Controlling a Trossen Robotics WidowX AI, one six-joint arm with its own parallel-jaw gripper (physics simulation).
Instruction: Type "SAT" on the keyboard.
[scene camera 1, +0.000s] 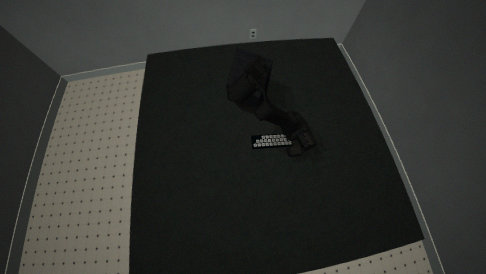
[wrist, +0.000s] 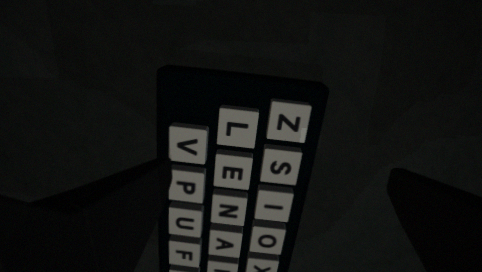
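Pixels of known places: gripper, fingertip midpoint: (scene camera 1: 286, 142) (wrist: 280, 173); arm's base, link origin: (scene camera 1: 259, 67).
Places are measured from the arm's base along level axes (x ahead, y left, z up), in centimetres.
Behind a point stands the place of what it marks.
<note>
The black keyboard (scene camera 1: 271, 142) {x 27.9, y -5.2, z -21.3 cm} (wrist: 240, 89) {x 30.4, y 4.6, z -21.2 cm} with white letter keys lies on the dark surface. In the wrist view it runs almost upright, its letters turned sideways. The S key (wrist: 281, 167) {x 31.3, y 1.3, z -20.7 cm} is in the right column, below Z and above I. The A key (wrist: 225, 244) {x 28.0, y -2.1, z -20.7 cm} is in the middle column, below N. No T key shows in the wrist view; the lower part of the keyboard is cut off. My gripper (scene camera 1: 302, 149) (wrist: 280, 173) {x 31.2, y 1.1, z -20.6 cm} is open and empty over the keyboard's right end. Its left finger overlaps the keyboard's left edge near P; its right finger is off to the right.
The dark table top (scene camera 1: 210, 200) {x 41.0, y -41.8, z -22.3 cm} lies under the arm (scene camera 1: 272, 112) {x 31.9, y -13.8, z 18.4 cm}, whose base stands near the back edge. A light dotted floor (scene camera 1: 80, 175) shows on the left. Grey walls stand around, with an outlet (scene camera 1: 253, 33) behind the table. The light is dim.
</note>
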